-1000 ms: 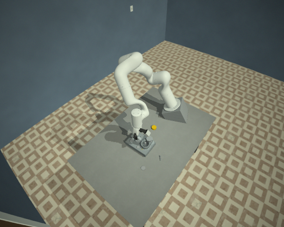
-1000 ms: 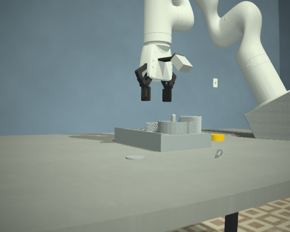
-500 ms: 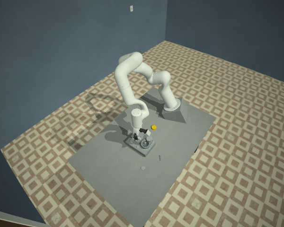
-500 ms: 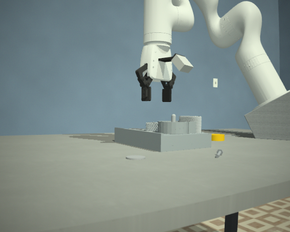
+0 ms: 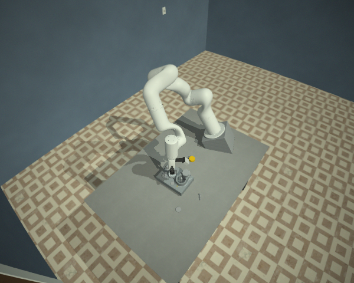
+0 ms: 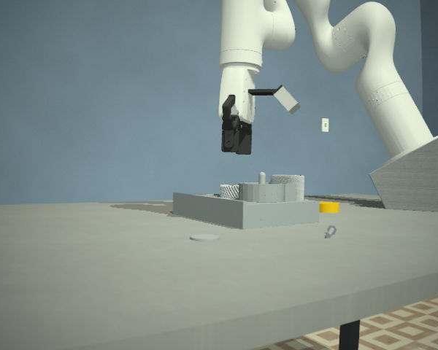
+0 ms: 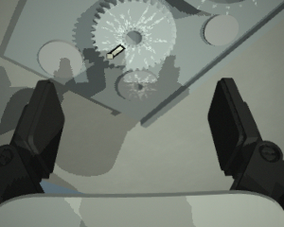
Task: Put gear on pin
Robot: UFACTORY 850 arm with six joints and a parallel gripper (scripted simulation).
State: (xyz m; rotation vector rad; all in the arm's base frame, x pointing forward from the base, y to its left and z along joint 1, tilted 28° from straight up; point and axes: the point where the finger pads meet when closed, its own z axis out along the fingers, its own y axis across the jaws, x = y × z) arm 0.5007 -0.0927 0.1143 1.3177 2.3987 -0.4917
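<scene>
The gear lies 8 cm below my hand. Round my hand: flat grey disc 21 cm ahead, 16 cm to the left, 13 cm below; small bolt 26 cm to the left, 13 cm below, 5 cm ahead; yellow puck 23 cm behind, 12 cm below, 6 cm to the left.
</scene>
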